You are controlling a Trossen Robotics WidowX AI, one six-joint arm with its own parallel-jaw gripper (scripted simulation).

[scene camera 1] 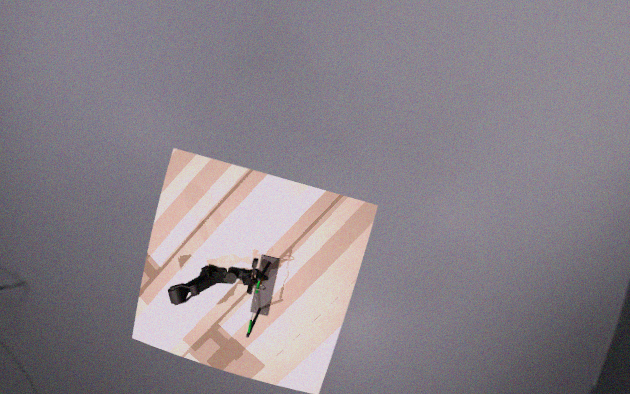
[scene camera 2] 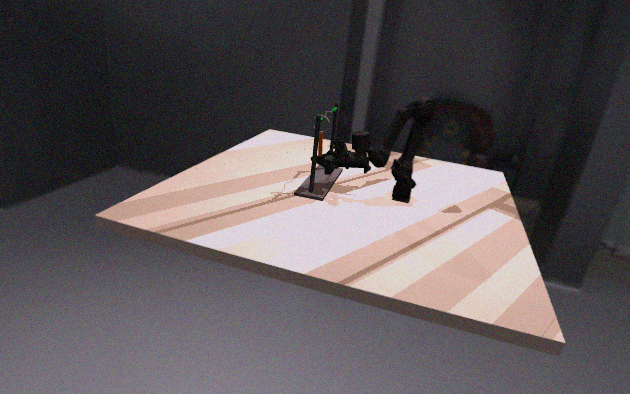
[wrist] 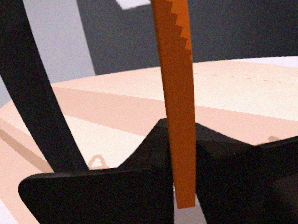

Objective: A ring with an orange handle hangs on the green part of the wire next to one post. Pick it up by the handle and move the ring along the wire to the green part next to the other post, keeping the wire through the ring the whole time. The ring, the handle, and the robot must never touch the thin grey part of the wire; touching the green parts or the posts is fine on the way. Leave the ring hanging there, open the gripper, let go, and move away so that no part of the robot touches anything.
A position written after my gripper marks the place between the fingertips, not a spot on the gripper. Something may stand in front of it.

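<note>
My gripper (scene camera 2: 311,158), (wrist: 171,124) seen.
</note>
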